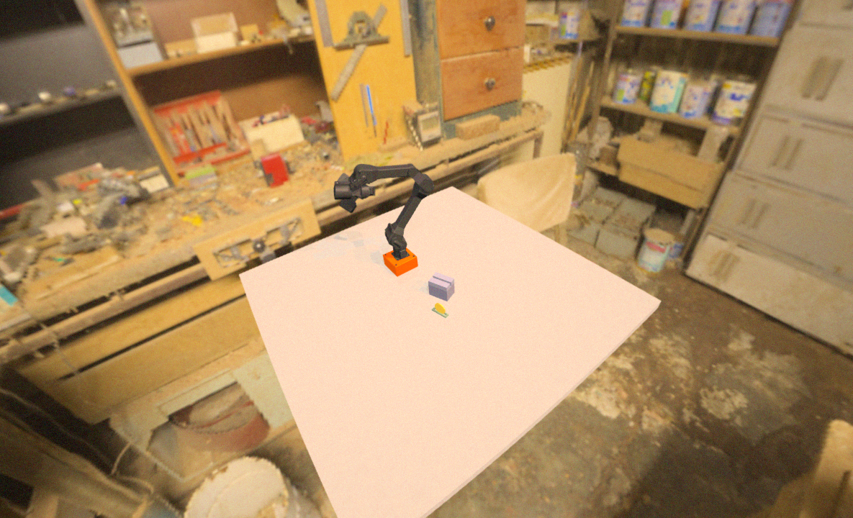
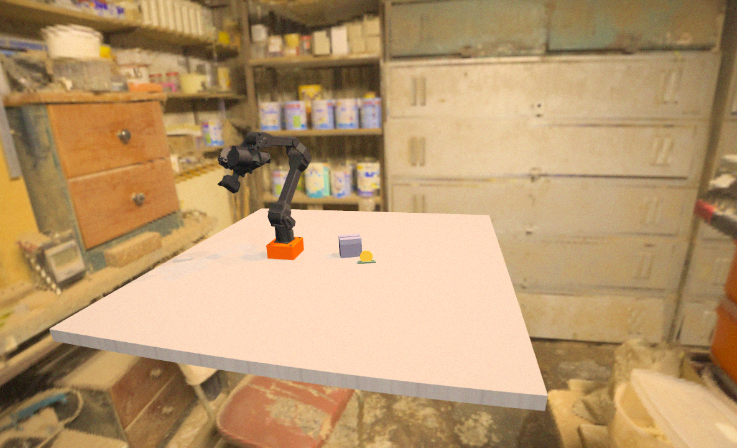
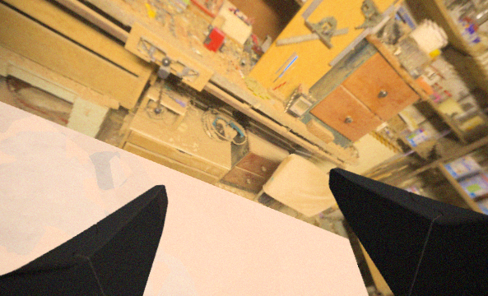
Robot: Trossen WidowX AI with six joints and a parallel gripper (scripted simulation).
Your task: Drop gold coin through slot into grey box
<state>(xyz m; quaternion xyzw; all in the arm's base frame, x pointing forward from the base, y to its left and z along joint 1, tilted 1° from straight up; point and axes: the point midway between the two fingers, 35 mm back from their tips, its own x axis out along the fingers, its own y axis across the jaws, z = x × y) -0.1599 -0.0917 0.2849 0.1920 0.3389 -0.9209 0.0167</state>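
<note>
Right now the gold coin is 540 mm ahead of my gripper tip, 310 mm below it and 80 mm to the left of it.
</note>
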